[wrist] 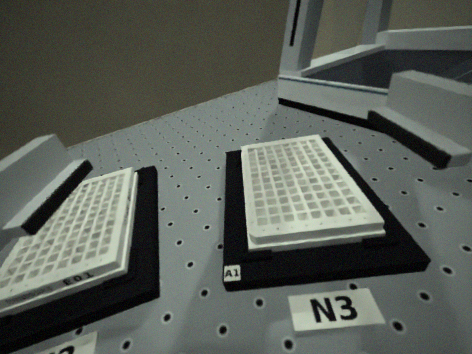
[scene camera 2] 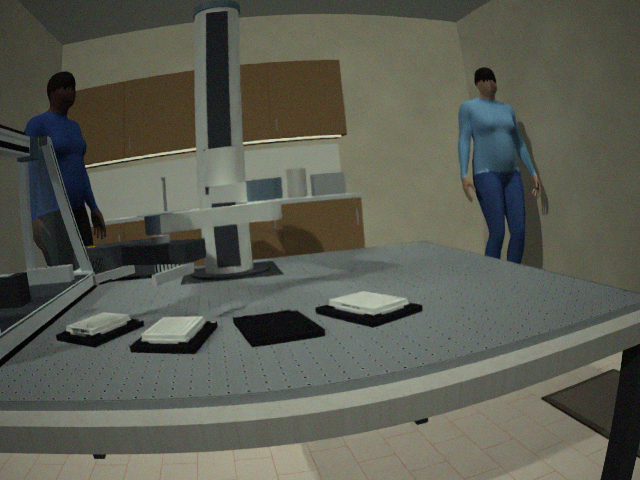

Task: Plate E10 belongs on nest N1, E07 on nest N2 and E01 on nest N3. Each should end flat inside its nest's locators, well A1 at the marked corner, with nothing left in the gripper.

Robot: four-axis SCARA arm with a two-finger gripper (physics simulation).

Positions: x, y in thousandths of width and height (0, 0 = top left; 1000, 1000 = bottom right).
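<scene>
There's a white well plate E10, and you'd find it in scene camera 2 (566, 632), but in the wrist view that E10 is out of frame. Then there's a white well plate E01, and that one shows in both the wrist view (185, 682) and scene camera 2 (265, 689).
</scene>
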